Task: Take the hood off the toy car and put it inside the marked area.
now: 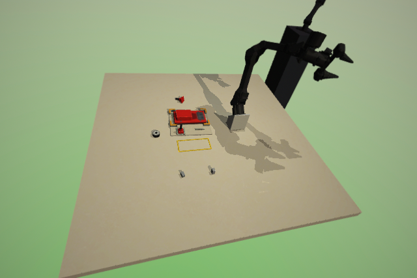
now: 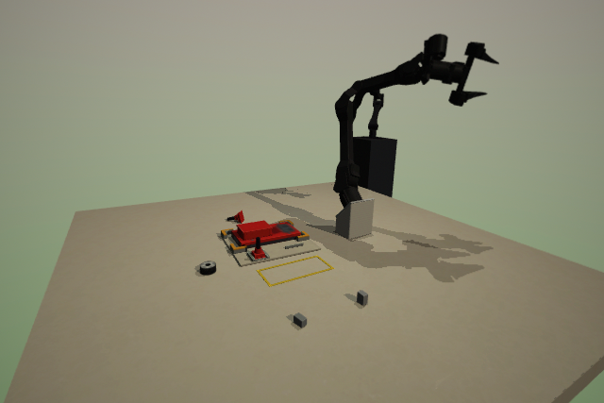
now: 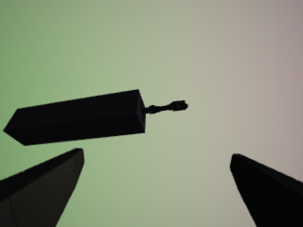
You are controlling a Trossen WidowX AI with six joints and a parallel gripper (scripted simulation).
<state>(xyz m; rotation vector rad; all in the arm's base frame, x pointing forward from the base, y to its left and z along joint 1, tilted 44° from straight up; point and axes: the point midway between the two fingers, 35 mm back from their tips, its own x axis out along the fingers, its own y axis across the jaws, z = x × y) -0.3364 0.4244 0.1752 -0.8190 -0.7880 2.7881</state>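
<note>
My gripper tip is 68 cm short of the hood, 29 cm to the left of it and 48 cm above it. Also, from my gripper tip: black wheel 86 cm ahead, 17 cm to the right, 52 cm below.
</note>
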